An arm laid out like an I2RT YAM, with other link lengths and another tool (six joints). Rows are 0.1 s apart.
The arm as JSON. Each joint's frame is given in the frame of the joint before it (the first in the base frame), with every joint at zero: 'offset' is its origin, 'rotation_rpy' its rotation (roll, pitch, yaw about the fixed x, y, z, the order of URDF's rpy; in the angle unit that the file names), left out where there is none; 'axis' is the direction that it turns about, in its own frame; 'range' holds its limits. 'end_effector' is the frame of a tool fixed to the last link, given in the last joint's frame.
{
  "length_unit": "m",
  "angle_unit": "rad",
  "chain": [
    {
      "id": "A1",
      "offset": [
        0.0,
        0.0,
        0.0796
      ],
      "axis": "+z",
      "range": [
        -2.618,
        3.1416
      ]
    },
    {
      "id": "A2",
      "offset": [
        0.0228,
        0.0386,
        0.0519
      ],
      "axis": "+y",
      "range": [
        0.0,
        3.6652
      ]
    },
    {
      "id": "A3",
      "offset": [
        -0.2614,
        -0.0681,
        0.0
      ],
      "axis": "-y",
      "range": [
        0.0,
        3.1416
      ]
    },
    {
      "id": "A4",
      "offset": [
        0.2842,
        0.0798,
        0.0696
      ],
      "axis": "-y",
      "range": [
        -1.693,
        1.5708
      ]
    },
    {
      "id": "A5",
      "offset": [
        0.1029,
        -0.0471,
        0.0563
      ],
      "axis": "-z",
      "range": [
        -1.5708,
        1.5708
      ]
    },
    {
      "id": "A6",
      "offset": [
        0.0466,
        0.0,
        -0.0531
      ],
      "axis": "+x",
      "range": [
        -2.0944,
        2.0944
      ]
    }
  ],
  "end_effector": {
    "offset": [
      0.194,
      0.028,
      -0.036
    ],
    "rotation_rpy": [
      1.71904,
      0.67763,
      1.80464
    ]
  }
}
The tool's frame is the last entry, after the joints.
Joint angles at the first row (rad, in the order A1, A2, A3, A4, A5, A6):
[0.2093, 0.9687, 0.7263, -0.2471, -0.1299, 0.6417]
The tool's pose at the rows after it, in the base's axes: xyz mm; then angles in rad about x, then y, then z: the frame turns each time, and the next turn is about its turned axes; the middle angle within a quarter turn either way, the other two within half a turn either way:
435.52, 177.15, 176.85, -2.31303, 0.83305, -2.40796
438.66, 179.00, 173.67, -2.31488, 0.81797, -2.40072
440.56, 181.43, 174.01, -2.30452, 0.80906, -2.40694
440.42, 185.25, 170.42, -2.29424, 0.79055, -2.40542
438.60, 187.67, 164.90, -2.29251, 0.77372, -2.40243
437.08, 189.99, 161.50, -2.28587, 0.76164, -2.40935
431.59, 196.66, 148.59, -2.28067, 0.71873, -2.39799
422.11, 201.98, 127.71, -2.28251, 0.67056, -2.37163
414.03, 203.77, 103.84, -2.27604, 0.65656, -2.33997
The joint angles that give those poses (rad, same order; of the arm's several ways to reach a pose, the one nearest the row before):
[0.2042, 0.9961, 0.7285, -0.2277, -0.1607, 0.6478]
[0.2001, 1.0249, 0.7436, -0.2269, -0.1740, 0.6475]
[0.1979, 1.0405, 0.7530, -0.2223, -0.1873, 0.6473]
[0.1964, 1.0572, 0.7557, -0.2181, -0.2067, 0.6522]
[0.1958, 1.0661, 0.7511, -0.2164, -0.2201, 0.6516]
[0.1955, 1.0710, 0.7452, -0.2104, -0.2323, 0.6473]
[0.1963, 1.0931, 0.7359, -0.2095, -0.2647, 0.6502]
[0.1958, 1.1111, 0.7040, -0.2006, -0.2978, 0.6571]
[0.1963, 1.1122, 0.6263, -0.1352, -0.3106, 0.6873]

